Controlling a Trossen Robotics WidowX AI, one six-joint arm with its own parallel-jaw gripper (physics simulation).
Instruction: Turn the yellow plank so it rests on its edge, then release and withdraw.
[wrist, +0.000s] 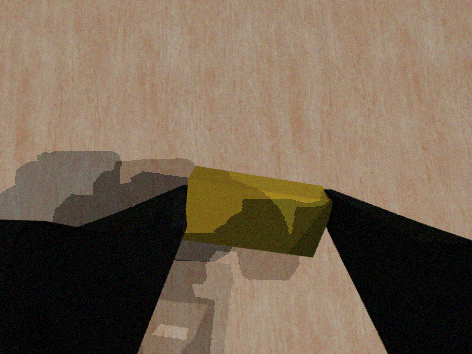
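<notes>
The yellow plank (212, 202) is in the middle of the wrist view, between the two black fingers of my gripper (256, 195). The gripper is shut on it, with the left fingertip against its left end and the right fingertip against its right end. The plank slants slightly down to the right in the view. A narrow strip of it shows along the top and a broader face below, partly in dark shadow. Its underside is hidden, and I cannot tell how far it is from the table.
The light wood-grained table top (250, 90) spreads behind and below the plank. Grey, overlapping shadows lie on it to the left of the plank and below it, between the fingers. No container or other object shows in the wrist view.
</notes>
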